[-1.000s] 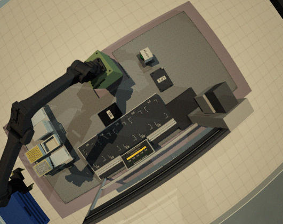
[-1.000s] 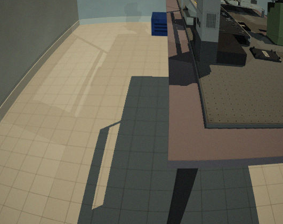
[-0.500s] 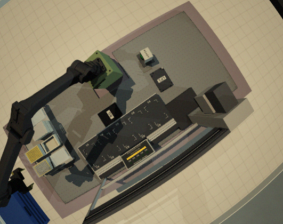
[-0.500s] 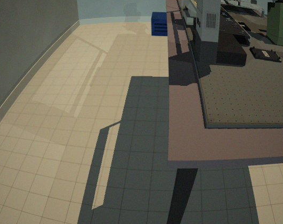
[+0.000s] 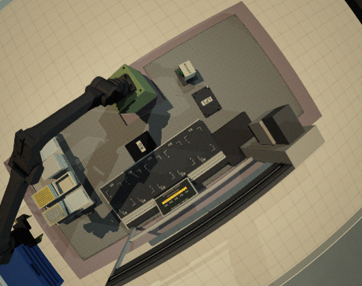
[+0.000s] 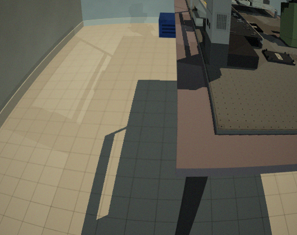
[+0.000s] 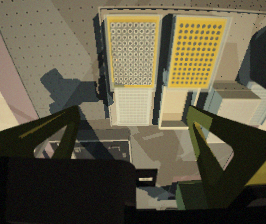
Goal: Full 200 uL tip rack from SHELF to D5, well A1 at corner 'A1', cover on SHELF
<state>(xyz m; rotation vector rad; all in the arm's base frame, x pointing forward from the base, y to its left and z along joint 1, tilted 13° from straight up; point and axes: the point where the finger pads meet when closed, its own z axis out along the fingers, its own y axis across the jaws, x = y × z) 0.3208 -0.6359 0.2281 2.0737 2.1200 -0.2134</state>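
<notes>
The yellow tip rack lies 19 cm below my hand, 1 cm to the left of it and 1 cm behind it. Also, from my hand: shelf 23 cm below, 16 cm behind, 6 cm to the left; pale sealed block 22 cm behind, 17 cm below, 13 cm to the left; tan reservoir 22 cm below, 13 cm to the left, 11 cm behind.
</notes>
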